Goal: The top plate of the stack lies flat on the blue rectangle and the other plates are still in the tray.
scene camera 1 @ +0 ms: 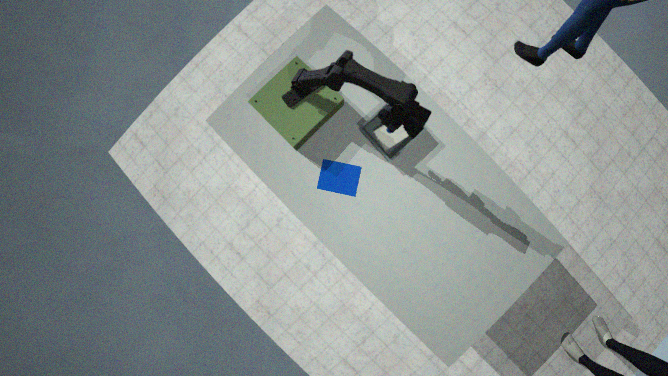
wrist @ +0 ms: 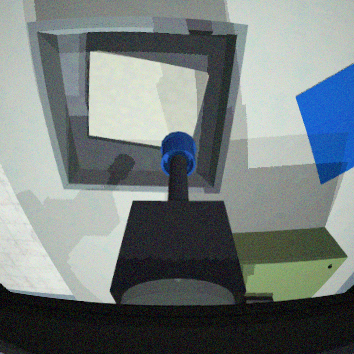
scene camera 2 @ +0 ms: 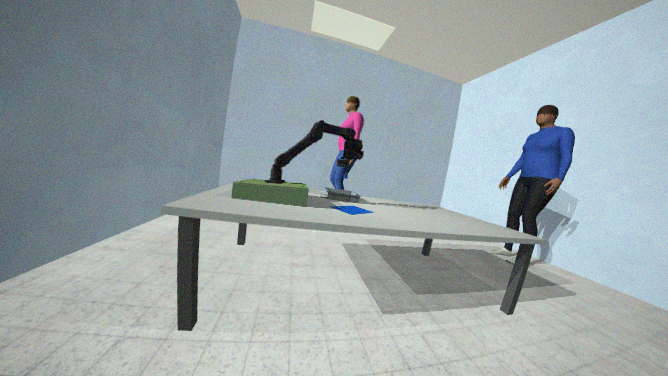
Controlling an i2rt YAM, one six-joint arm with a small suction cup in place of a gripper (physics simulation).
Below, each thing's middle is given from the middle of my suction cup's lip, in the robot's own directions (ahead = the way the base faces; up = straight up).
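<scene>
There's a tray (scene camera 1: 373,123) that's 5 cm to the left of my suction cup, 1 cm behind it and 13 cm below it. The blue rectangle (scene camera 1: 338,177) is 30 cm to the right of my suction cup, 3 cm ahead of it and 16 cm below it.
</scene>
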